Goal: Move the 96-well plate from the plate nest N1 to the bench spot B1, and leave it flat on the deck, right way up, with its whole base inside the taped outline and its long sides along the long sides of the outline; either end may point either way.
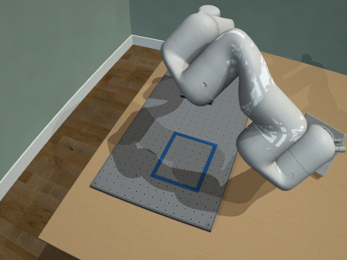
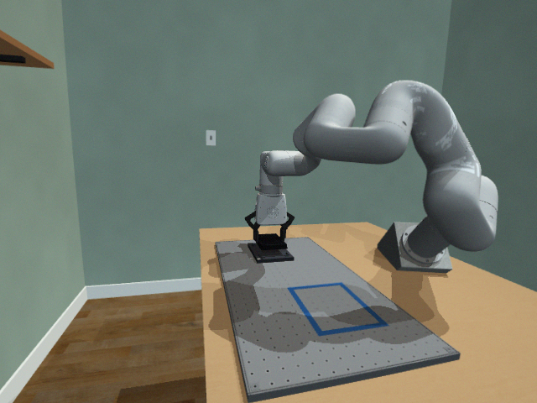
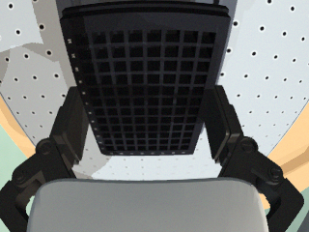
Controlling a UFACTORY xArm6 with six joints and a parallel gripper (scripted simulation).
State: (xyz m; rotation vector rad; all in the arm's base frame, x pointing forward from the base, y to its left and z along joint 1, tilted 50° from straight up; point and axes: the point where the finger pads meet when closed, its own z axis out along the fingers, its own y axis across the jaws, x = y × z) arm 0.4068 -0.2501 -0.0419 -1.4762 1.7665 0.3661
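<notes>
My hand is 5 cm above the dark plate nest N1. Round my hand: black 96-well plate 1 cm below.
</notes>
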